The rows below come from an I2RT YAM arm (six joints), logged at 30 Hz.
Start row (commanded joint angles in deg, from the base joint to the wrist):
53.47, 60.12, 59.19, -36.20, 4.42, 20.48
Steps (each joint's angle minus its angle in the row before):
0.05, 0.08, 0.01, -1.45, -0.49, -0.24
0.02, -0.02, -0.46, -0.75, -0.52, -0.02
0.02, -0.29, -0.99, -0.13, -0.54, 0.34
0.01, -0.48, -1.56, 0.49, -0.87, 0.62
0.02, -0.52, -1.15, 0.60, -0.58, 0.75
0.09, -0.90, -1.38, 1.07, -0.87, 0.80
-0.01, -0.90, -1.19, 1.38, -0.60, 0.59
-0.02, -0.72, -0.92, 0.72, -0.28, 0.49
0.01, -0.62, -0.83, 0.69, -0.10, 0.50
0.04, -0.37, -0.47, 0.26, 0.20, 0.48
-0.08, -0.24, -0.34, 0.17, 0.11, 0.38
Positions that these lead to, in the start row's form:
53.52, 60.20, 59.20, -37.65, 3.93, 20.24
53.54, 60.18, 58.74, -38.40, 3.41, 20.22
53.56, 59.89, 57.75, -38.53, 2.87, 20.56
53.57, 59.41, 56.19, -38.04, 2.00, 21.18
53.59, 58.89, 55.04, -37.44, 1.42, 21.93
53.68, 57.99, 53.66, -36.37, 0.55, 22.73
53.67, 57.09, 52.47, -34.99, -0.05, 23.32
53.65, 56.37, 51.55, -34.27, -0.33, 23.81
53.66, 55.75, 50.72, -33.58, -0.43, 24.31
53.70, 55.38, 50.25, -33.32, -0.23, 24.79
53.62, 55.14, 49.91, -33.15, -0.12, 25.17

